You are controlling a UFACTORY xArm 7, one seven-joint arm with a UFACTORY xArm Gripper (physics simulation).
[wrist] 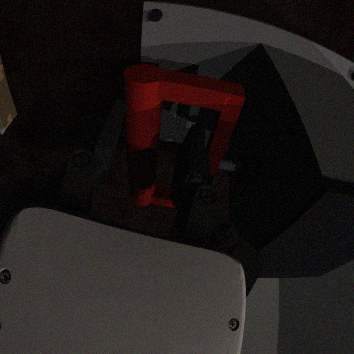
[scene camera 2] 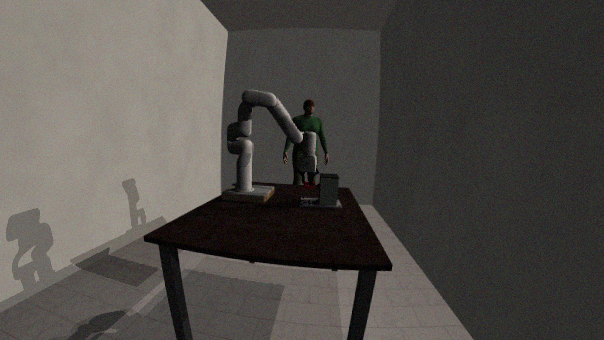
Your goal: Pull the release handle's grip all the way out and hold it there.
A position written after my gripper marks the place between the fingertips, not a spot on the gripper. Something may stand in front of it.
I see my gripper (wrist: 154,126) and a pale base plate (wrist: 224,47).
